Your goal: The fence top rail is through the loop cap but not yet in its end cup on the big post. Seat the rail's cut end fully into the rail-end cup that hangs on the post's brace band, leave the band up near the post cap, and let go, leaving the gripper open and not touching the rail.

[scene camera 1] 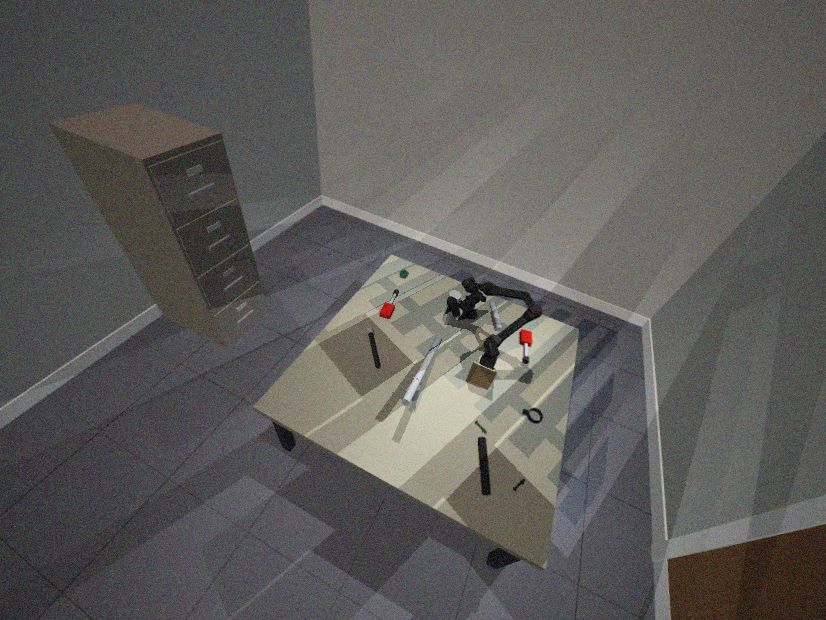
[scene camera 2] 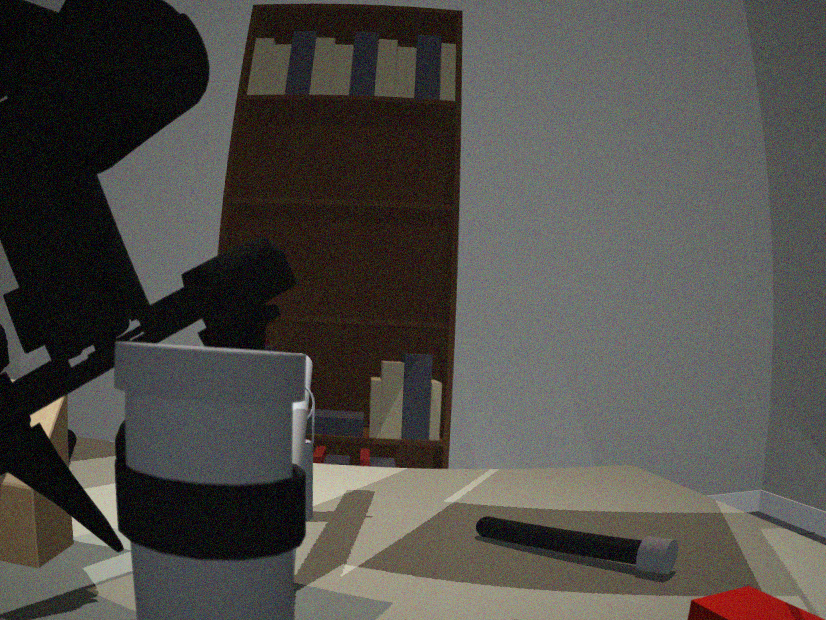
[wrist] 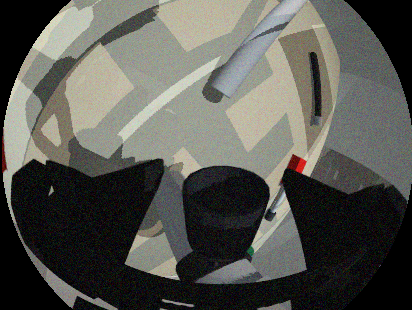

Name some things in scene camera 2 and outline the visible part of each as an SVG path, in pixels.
My gripper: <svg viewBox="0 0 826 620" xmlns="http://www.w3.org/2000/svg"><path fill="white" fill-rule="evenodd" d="M91 187L46 205L18 222L1 237L2 246L18 283L17 289L3 295L18 339L26 354L45 345L51 361L11 382L6 371L0 374L0 475L12 474L57 504L110 548L120 553L124 547L116 532L63 462L41 424L30 426L30 415L115 368L115 342L157 344L202 319L207 328L199 331L198 336L204 346L264 350L266 326L280 316L276 304L265 305L264 302L292 289L298 283L284 252L275 242L260 235L182 273L183 288L149 305L110 211L102 187ZM94 346L95 351L87 355L88 359L71 367L68 360L79 356L83 349ZM139 321L140 326L122 335L129 328L129 319L131 322L134 320Z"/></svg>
A grey top rail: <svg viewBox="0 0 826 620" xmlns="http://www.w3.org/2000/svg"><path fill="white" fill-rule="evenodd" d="M306 389L305 400L293 403L292 463L297 464L301 469L304 460L305 433L310 394ZM306 355L306 387L311 390L313 364Z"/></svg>
